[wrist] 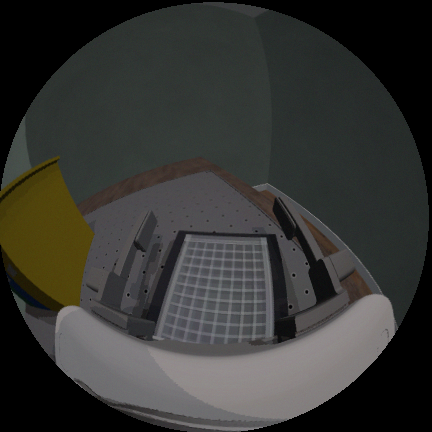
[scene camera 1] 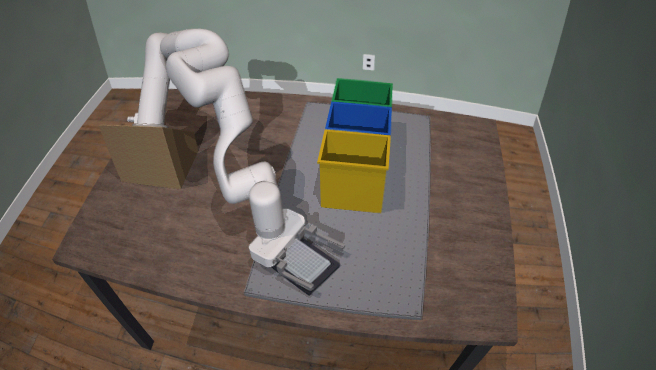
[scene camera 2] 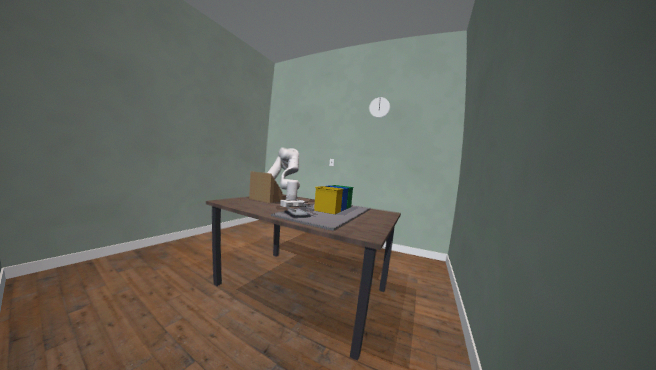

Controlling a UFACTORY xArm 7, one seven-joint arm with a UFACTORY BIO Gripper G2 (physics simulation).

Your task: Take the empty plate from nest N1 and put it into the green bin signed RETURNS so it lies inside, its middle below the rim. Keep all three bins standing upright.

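Frame: origin at the arm's base, x ahead, y left, z up, level; metres.
Seen in the pictures: hand, its tool point: (wrist: pixel 212 224) (scene camera 1: pixel 320 264) (scene camera 2: pixel 302 209); arm's base, origin of its link: (scene camera 1: pixel 149 128) (scene camera 2: pixel 267 181).
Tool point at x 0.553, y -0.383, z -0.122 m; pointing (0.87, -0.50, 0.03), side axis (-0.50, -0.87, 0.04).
Note:
Offsets run from my tool point to a thing's top centre. Level surfaces: height alone.
The pale gridded plate @[dx -0.053, dy +0.028, dz -0.018 m] (scene camera 1: pixel 306 261) (scene camera 2: pixel 297 212) (wrist: pixel 220 290) lies flat in the black nest @[dx -0.053, dy +0.028, dz -0.030 m] (scene camera 1: pixel 334 266) (wrist: pixel 280 275) near the front of the grey board. My gripper (scene camera 1: pixel 328 268) (wrist: pixel 216 222) is open and low over it, one finger along each long side, with gaps to the plate in the wrist view. Its body hides the plate's near end there. The green bin @[dx +0.110, dy +0.535, dz +0.135 m] (scene camera 1: pixel 363 92) (scene camera 2: pixel 350 195) stands upright, farthest back in the row of bins; its inside looks empty as far as it shows. No RETURNS sign or N1 label is readable.
The blue bin @[dx +0.096, dy +0.404, dz +0.135 m] (scene camera 1: pixel 359 117) and the yellow bin @[dx +0.081, dy +0.273, dz +0.135 m] (scene camera 1: pixel 352 187) (scene camera 2: pixel 328 201) (wrist: pixel 45 235) stand upright in front of the green bin, yellow nearest to my gripper. The perforated grey board @[dz -0.045 m] (scene camera 1: pixel 385 270) lies under bins and nest. A brown block (scene camera 1: pixel 145 157) (scene camera 2: pixel 261 187) stands by the arm's base.

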